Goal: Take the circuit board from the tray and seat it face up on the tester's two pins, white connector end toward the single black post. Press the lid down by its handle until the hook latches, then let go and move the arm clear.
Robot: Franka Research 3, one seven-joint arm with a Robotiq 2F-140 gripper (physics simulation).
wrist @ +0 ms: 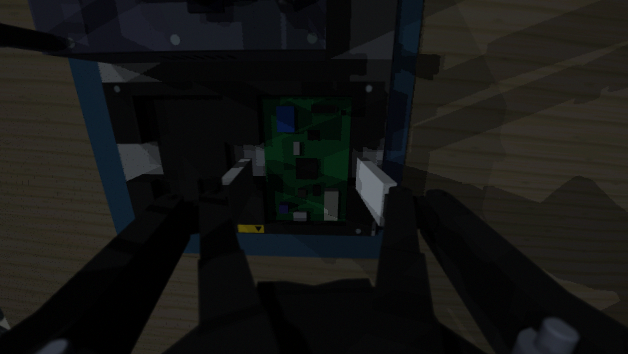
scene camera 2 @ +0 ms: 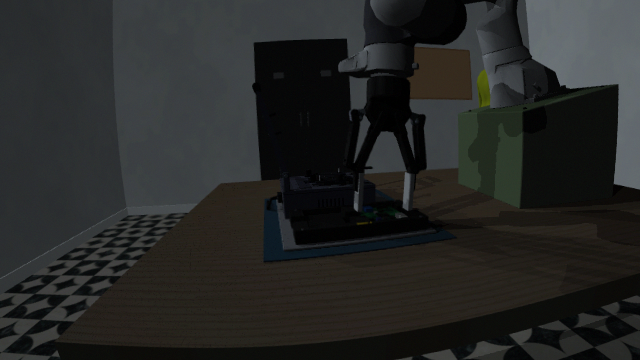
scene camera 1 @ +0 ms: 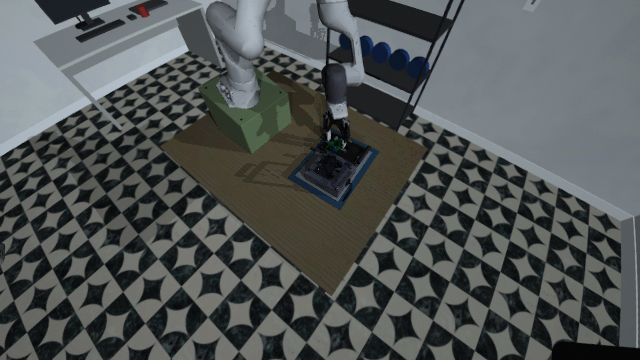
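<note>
The green circuit board [wrist: 325, 150] [scene camera 1: 334, 145] lies face up in the right pocket of the black tray [wrist: 190, 90] [scene camera 2: 345, 231]. Its white connector is at the end nearer the gripper's base in the wrist view. My gripper [wrist: 305, 173] [scene camera 2: 384, 197] is open, pointing down, with its white fingertips on either side of the board and clear of its long edges. The tips are low, near the tray's height. The dark tester [scene camera 1: 327, 170] [scene camera 2: 327, 195] stands beside the tray; its pins, black post and hook are too dark and small to tell in the scene views.
Tray and tester share a pale base plate on a blue mat [scene camera 2: 272, 245] [wrist: 300, 245]. The tray's left pocket is empty. A yellow label [wrist: 251, 229] marks the tray's edge. The arm's green pedestal [scene camera 1: 257, 120] [scene camera 2: 490, 155] stands on the wooden table top [scene camera 1: 280, 210]. A rack with blue discs is behind.
</note>
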